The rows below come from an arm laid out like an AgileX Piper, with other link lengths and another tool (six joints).
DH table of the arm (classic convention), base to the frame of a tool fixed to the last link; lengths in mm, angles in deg. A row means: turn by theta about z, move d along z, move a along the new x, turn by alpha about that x. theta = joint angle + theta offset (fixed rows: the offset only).
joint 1: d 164.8; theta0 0; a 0; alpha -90
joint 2: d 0; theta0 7.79; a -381.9; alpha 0
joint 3: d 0; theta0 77.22; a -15.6; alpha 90
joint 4: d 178; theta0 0; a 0; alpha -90
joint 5: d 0; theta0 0; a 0; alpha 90
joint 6: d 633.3; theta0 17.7; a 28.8; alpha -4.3
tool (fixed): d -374.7; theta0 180; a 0; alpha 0
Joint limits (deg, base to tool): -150..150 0..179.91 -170..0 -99.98..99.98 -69.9..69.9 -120..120
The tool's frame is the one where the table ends.
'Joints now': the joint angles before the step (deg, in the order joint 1, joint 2, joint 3, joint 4, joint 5, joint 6). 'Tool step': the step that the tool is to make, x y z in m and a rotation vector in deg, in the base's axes. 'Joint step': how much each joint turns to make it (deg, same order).
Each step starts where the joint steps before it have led.
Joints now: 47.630, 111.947, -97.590, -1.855, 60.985, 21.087
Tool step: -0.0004, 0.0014, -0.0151, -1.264, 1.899, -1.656
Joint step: 0.005, 2.039, -0.003, -0.002, 0.227, 1.746
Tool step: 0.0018, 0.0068, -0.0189, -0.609, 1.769, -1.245
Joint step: -0.007, 2.681, -0.099, 0.567, -0.912, 1.187
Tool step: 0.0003, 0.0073, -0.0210, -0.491, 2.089, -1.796
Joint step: 0.005, 2.862, 0.027, 0.814, -1.096, 1.656
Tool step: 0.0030, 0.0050, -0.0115, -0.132, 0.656, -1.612
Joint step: -0.004, 1.746, -0.406, 0.002, -0.789, 1.660
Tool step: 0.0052, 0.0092, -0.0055, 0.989, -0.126, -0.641
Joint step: -0.001, 1.297, -1.198, 0.475, -0.912, 0.510
